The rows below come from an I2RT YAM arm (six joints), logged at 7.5 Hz.
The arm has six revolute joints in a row. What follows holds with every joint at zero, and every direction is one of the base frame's. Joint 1 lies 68 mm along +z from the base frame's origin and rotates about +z. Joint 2 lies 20 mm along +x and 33.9 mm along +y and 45.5 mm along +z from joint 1 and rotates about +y. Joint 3 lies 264 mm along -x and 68.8 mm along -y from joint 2 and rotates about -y. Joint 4 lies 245 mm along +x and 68.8 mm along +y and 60 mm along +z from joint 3 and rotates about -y. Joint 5 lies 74 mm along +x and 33.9 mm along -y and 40.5 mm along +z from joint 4 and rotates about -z. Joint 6 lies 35.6 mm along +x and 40.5 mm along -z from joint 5 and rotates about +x. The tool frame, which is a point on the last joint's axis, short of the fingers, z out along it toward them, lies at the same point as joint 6; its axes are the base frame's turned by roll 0, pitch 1.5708 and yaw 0 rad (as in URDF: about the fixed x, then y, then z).
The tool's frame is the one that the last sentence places.
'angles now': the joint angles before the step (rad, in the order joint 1, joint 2, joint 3, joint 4, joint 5, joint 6). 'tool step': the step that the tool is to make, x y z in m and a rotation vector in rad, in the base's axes. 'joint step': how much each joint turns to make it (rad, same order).
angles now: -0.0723, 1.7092, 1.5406, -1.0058, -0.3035, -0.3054
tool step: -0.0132, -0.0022, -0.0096, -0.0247, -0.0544, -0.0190
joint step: -0.0070, -0.0738, -0.1289, 0.1120, 0.0236, 0.0026
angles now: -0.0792, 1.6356, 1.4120, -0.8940, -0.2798, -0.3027
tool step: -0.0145, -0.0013, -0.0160, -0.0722, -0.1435, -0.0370
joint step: 0.0000, -0.1057, -0.2007, 0.2442, 0.0710, 0.0015
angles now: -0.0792, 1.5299, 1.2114, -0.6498, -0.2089, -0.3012
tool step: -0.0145, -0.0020, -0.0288, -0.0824, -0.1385, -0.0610
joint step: 0.0005, -0.0814, -0.2280, 0.2919, 0.0940, 0.0036
